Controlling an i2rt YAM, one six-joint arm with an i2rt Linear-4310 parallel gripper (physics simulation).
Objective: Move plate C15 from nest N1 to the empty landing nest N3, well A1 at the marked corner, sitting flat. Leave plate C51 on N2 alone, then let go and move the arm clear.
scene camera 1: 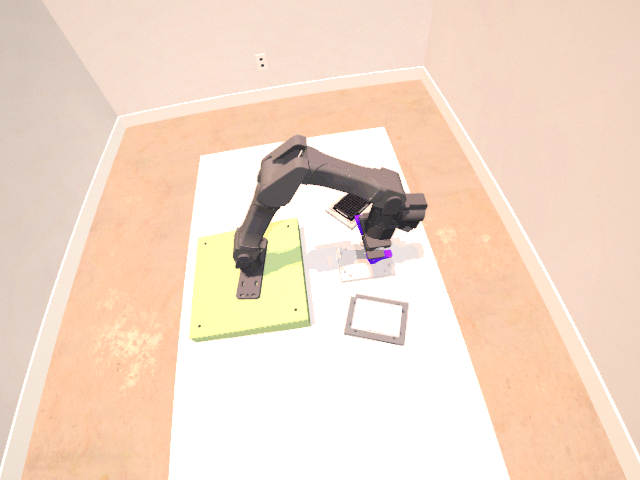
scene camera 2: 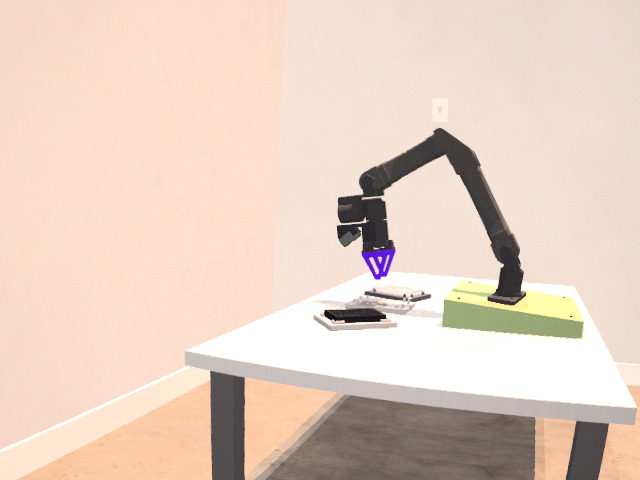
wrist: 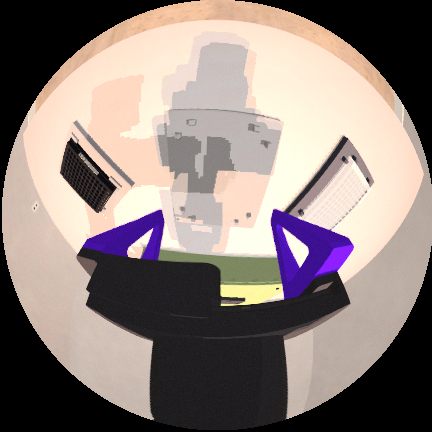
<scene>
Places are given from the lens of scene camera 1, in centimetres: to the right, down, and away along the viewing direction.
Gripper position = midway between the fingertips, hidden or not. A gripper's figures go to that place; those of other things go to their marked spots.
my gripper (scene camera 1: 367, 248): 14, 2, 92
clear well plate (scene camera 1: 371, 316): 14, 21, 87
</scene>
